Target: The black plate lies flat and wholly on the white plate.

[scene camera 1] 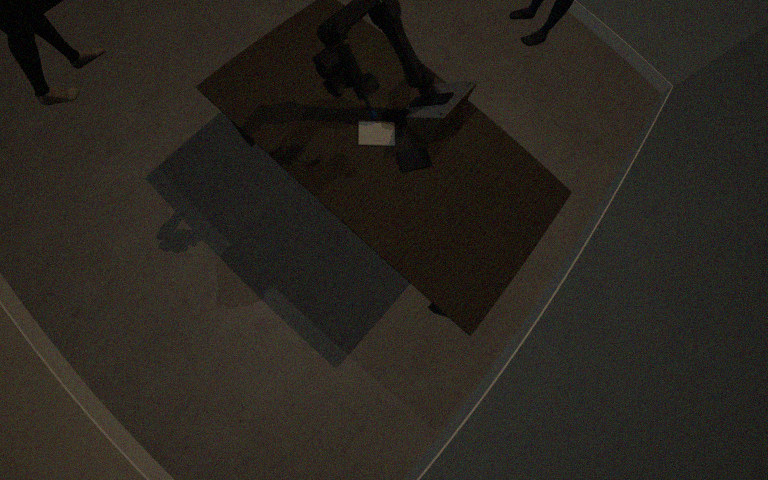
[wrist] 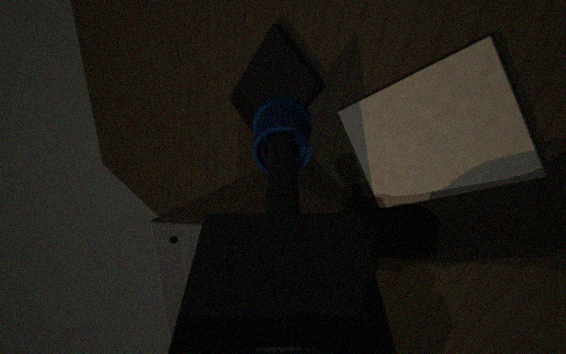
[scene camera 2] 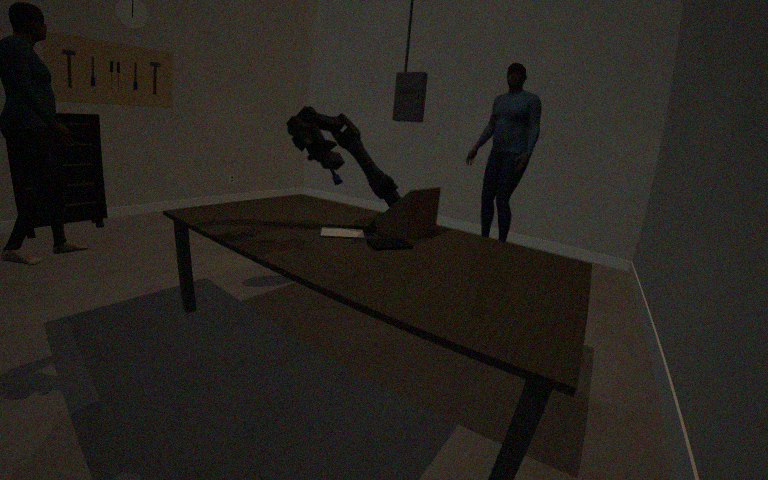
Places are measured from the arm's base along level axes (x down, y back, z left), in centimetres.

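Pixels of known places: end effector, tool point: (scene camera 1: 374,117) (wrist: 281,124) (scene camera 2: 338,182); arm's base, origin of the base link: (scene camera 1: 430,100) (scene camera 2: 399,209).
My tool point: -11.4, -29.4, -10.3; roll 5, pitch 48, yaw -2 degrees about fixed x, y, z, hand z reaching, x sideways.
Note:
For each thing: its middle in the pictures, then the offset to it from my tool point, as dx, dy, dz. Level surfaces: height alone.
- black plate, body centre: (wrist: 271,92) (scene camera 2: 389,243) (scene camera 1: 414,159) +19.1, +5.7, +18.8
- white plate, body centre: (wrist: 426,138) (scene camera 2: 342,232) (scene camera 1: 376,133) +19.3, +6.0, -1.2
- brown table, its level: dx +19.6
The black plate (scene camera 1: 414,159) (scene camera 2: 389,244) (wrist: 277,70) lies flat on the brown table, beside the white plate and a little apart from it. The white plate (scene camera 1: 375,133) (scene camera 2: 340,232) (wrist: 445,125) lies flat on the table, with shadow over some of its edges. My gripper (scene camera 1: 373,114) (scene camera 2: 337,179) (wrist: 282,132), a small blue suction cup, hangs well above the table with nothing on it. In the wrist view the cup covers the near corner of the black plate. The pictures are very dark.
The brown table (scene camera 1: 464,237) (scene camera 2: 481,300) (wrist: 150,90) carries the arm's base. A slanted board (scene camera 1: 431,112) (scene camera 2: 416,212) stands at the base, close behind the black plate. Two people (scene camera 2: 515,124) (scene camera 2: 25,84) stand on the floor beyond the table.

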